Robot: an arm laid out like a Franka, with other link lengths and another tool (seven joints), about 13 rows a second.
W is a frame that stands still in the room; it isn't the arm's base.
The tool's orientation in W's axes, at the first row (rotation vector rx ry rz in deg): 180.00, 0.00, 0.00
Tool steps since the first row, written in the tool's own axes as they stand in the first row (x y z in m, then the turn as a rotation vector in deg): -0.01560, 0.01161, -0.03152, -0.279, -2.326, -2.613; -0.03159, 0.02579, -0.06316, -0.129, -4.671, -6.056; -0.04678, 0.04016, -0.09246, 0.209, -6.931, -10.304; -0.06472, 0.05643, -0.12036, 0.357, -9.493, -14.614; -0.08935, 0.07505, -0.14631, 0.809, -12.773, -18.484; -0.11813, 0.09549, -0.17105, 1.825, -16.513, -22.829; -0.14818, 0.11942, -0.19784, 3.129, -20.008, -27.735; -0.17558, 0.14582, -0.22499, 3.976, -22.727, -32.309; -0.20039, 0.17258, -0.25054, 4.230, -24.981, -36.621; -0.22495, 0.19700, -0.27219, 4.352, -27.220, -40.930
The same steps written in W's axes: -0.01560, -0.01161, 0.03152, -0.279, 2.326, 2.613; -0.03159, -0.02579, 0.06316, -0.129, 4.671, 6.056; -0.04678, -0.04016, 0.09246, 0.209, 6.931, 10.304; -0.06472, -0.05643, 0.12036, 0.357, 9.493, 14.614; -0.08935, -0.07505, 0.14631, 0.809, 12.773, 18.484; -0.11813, -0.09549, 0.17105, 1.825, 16.513, 22.829; -0.14818, -0.11942, 0.19784, 3.129, 20.008, 27.735; -0.17558, -0.14582, 0.22499, 3.976, 22.727, 32.309; -0.20039, -0.17258, 0.25054, 4.230, 24.981, 36.621; -0.22495, -0.19700, 0.27219, 4.352, 27.220, 40.930
